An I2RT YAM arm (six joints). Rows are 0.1 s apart.
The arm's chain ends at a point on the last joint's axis. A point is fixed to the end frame.
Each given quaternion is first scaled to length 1.
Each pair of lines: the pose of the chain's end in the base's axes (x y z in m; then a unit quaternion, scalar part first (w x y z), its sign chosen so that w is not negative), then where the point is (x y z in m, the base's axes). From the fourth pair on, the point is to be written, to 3 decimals.
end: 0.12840 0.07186 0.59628 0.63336 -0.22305 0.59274 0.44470
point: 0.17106 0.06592 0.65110
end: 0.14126 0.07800 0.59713 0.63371 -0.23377 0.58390 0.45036
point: 0.18302 0.07299 0.65273
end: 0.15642 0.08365 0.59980 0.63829 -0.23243 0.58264 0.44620
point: 0.19770 0.07820 0.65572
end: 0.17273 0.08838 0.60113 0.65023 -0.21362 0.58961 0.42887
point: 0.214 0.080 0.657
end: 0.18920 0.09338 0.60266 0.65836 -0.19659 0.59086 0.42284
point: 0.230 0.083 0.658
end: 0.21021 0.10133 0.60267 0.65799 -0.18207 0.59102 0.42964
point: 0.252 0.089 0.657
